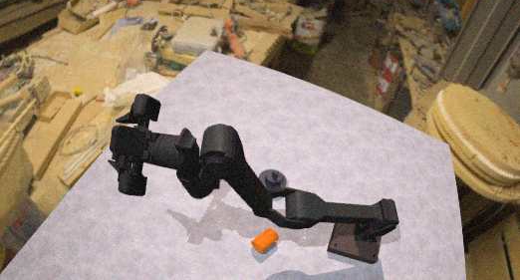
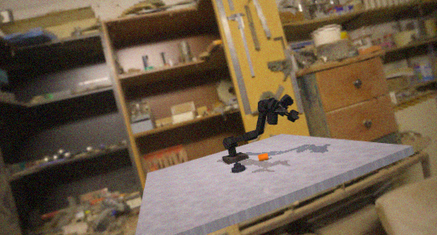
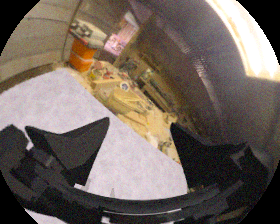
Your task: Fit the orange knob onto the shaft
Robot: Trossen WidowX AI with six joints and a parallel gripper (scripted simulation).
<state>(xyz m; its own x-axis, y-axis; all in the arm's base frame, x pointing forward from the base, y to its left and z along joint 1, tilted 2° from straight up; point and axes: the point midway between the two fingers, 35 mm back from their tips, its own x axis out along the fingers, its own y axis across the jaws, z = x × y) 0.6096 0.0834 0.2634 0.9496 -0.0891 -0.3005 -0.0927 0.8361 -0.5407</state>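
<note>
Right now the orange knob is 36 cm behind my gripper tip, 1 cm to the right of it and 25 cm below it. Round my gripper tip: round dark pedestal: 35 cm behind, 21 cm to the right, 24 cm below.
</note>
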